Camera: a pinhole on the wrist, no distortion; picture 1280 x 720 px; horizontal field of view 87.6 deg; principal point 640.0 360.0 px. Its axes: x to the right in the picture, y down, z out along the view. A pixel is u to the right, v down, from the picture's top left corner.
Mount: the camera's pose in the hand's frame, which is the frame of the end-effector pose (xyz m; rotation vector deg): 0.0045 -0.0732 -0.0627 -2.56 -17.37 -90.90
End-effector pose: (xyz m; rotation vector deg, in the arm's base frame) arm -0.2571 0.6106 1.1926 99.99 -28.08 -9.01
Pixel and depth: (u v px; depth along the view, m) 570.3 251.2 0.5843
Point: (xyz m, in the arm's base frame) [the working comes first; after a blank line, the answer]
In the camera's frame: -0.0610 -0.0953 0.5843

-0.6180 0.2415 1.1637
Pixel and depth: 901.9 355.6 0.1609
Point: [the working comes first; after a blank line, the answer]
In the camera's frame: 0.0631 -0.0011 0.1609

-0.2944 0.5411 1.0684
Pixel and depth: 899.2 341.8 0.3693
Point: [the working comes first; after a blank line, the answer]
In the camera's frame: 0.1434 -0.0101 0.3693

-0.4065 0.3697 0.9789
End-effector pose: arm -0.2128 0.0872 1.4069 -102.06 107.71 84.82
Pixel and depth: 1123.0 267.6 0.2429
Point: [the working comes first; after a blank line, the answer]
In the camera's frame: 0.1758 -0.0336 0.2429

-0.1337 0.3209 1.2566
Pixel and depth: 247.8 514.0 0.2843
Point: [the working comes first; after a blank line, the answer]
In the camera's frame: -0.1671 0.0656 0.2843

-0.4379 0.1690 1.3729
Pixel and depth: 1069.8 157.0 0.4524
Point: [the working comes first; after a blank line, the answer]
In the camera's frame: 0.2913 -0.1376 0.4524

-0.1426 0.5783 1.2147
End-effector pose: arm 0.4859 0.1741 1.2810 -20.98 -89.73 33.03
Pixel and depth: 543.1 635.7 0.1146
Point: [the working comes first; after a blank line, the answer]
In the camera's frame: -0.0166 0.0473 0.1146

0.4353 0.1594 1.3265
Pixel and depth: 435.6 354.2 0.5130
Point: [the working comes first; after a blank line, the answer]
In the camera's frame: -0.1571 -0.0045 0.5130

0.0784 0.2352 1.1075
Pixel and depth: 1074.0 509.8 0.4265
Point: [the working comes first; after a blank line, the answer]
In the camera's frame: 0.2774 0.0957 0.4265

0.0928 -0.0795 1.4346
